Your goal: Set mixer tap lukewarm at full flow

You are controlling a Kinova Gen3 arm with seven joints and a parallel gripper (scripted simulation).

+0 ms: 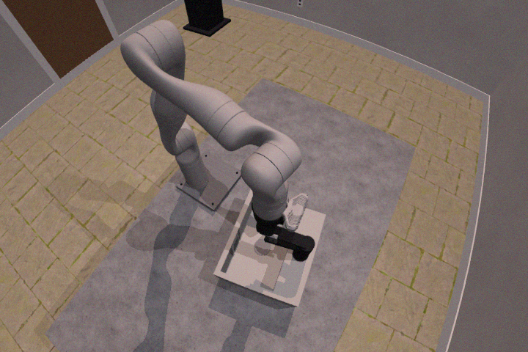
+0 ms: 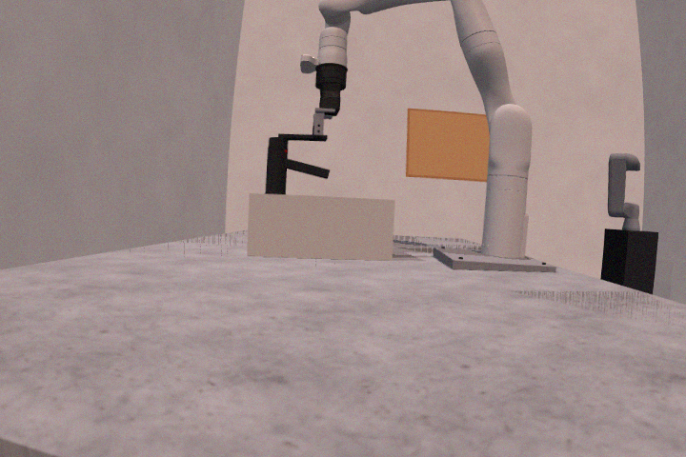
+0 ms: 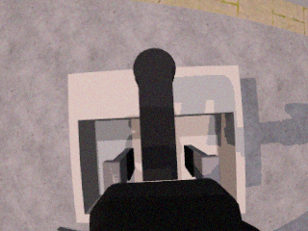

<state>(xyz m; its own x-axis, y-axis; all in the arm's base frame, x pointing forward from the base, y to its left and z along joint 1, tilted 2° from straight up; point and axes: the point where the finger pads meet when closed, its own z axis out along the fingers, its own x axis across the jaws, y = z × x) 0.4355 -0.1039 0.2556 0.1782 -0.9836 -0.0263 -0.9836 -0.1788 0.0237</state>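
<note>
Right now the lever is 30 mm ahead of my hand, 10 mm to the left of it and 20 mm below it. The rest, counted from my hand: black mixer tap: 60 mm ahead, 10 mm to the left, 60 mm below; then sink basin: 20 mm behind, 250 mm below.
</note>
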